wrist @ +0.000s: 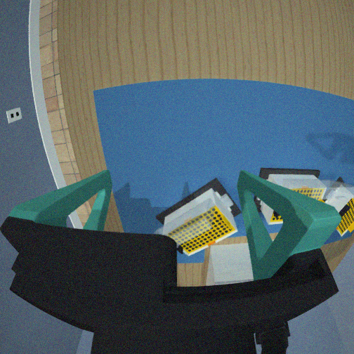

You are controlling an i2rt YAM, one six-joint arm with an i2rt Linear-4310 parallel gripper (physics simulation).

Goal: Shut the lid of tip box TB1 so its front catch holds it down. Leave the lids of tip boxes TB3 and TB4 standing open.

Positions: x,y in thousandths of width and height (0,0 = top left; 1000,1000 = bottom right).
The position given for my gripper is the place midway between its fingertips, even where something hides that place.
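There is a tip box (603,535) here for me to see, and along with the box I see my own gripper (493,499).
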